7 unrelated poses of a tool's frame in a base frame.
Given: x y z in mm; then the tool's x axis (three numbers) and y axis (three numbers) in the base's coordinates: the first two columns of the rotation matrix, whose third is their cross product.
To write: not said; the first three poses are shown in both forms.
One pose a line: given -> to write
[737.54, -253.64, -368.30, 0.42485, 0.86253, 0.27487, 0.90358, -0.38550, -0.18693] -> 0.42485, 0.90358, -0.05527, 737.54; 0.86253, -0.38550, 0.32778, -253.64; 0.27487, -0.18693, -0.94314, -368.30; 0, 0, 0, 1
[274.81, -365.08, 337.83, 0.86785, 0.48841, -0.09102, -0.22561, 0.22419, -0.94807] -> 0.86785, -0.22561, -0.44264, 274.81; 0.48841, 0.22419, 0.84332, -365.08; -0.09102, -0.94807, 0.30475, 337.83; 0, 0, 0, 1
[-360.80, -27.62, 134.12, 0.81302, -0.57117, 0.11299, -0.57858, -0.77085, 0.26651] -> 0.81302, -0.57858, -0.06512, -360.80; -0.57117, -0.77085, -0.28205, -27.62; 0.11299, 0.26651, -0.95718, 134.12; 0, 0, 0, 1
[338.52, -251.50, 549.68, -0.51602, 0.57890, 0.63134, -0.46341, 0.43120, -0.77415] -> -0.51602, -0.46341, -0.72039, 338.52; 0.57890, 0.43120, -0.69205, -251.50; 0.63134, -0.77415, 0.04576, 549.68; 0, 0, 0, 1
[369.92, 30.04, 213.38, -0.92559, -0.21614, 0.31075, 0.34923, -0.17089, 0.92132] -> -0.92559, 0.34923, -0.14603, 369.92; -0.21614, -0.17089, 0.96129, 30.04; 0.31075, 0.92132, 0.23366, 213.38; 0, 0, 0, 1
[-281.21, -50.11, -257.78, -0.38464, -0.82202, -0.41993, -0.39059, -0.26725, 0.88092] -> -0.38464, -0.39059, -0.83636, -281.21; -0.82202, -0.26725, 0.50286, -50.11; -0.41993, 0.88092, -0.21828, -257.78; 0, 0, 0, 1
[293.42, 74.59, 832.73, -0.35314, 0.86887, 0.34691, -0.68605, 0.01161, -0.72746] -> -0.35314, -0.68605, -0.63610, 293.42; 0.86887, 0.01161, -0.49489, 74.59; 0.34691, -0.72746, 0.59199, 832.73; 0, 0, 0, 1
